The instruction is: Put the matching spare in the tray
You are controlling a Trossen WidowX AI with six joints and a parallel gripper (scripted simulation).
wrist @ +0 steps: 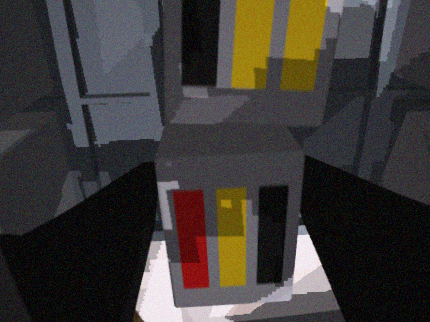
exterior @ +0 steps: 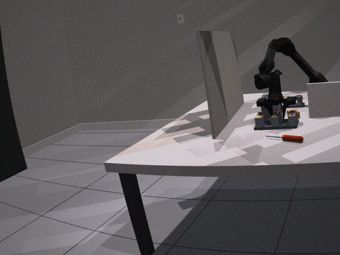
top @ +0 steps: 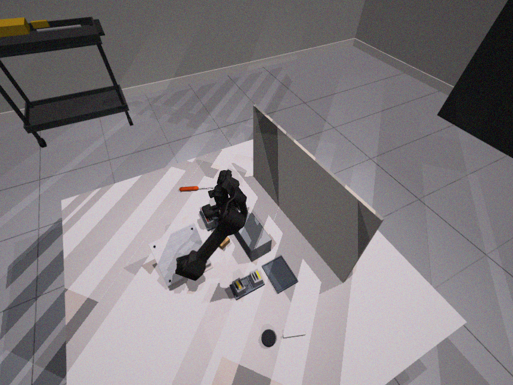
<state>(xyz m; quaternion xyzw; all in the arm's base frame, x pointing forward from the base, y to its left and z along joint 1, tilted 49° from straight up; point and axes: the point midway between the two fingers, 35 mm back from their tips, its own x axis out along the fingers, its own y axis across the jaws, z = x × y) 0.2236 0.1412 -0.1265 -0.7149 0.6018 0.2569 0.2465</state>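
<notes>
Right now the tray is 360 mm to the right of my gripper tip, 120 mm ahead of it and 10 mm below it. Also, from my gripper tip: grey mounted unit 170 mm to the right, 70 mm ahead, 30 mm above; then block 110 mm to the right, 60 mm behind; then tall panel 290 mm ahead, 210 mm above, 140 mm to the right.
</notes>
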